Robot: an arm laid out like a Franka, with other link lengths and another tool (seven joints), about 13 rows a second.
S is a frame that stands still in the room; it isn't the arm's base.
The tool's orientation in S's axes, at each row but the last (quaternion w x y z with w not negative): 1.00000 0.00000 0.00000 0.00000; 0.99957 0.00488 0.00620 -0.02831; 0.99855 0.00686 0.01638 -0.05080; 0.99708 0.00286 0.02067 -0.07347; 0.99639 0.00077 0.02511 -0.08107; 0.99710 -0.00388 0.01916 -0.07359; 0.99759 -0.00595 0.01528 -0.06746
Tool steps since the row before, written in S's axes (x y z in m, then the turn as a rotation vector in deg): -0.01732 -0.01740 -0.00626 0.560 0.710 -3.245; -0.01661 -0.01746 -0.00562 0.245 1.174 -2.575; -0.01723 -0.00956 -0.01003 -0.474 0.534 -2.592; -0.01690 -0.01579 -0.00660 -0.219 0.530 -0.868; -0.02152 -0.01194 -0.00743 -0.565 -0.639 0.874; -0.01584 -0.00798 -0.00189 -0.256 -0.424 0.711; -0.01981 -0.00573 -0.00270 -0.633 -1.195 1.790
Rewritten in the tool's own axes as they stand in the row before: -0.01732 -0.01740 -0.00626 0.560 0.710 -3.245; -0.01552 -0.01843 -0.00564 0.211 1.162 -2.584; -0.01583 -0.01138 -0.01043 -0.439 0.452 -2.614; -0.01412 -0.01811 -0.00715 -0.258 0.490 -0.881; -0.01891 -0.01524 -0.00843 -0.497 -0.724 0.848; -0.01441 -0.01020 -0.00254 -0.218 -0.464 0.698; -0.01877 -0.00830 -0.00337 -0.519 -1.294 1.758
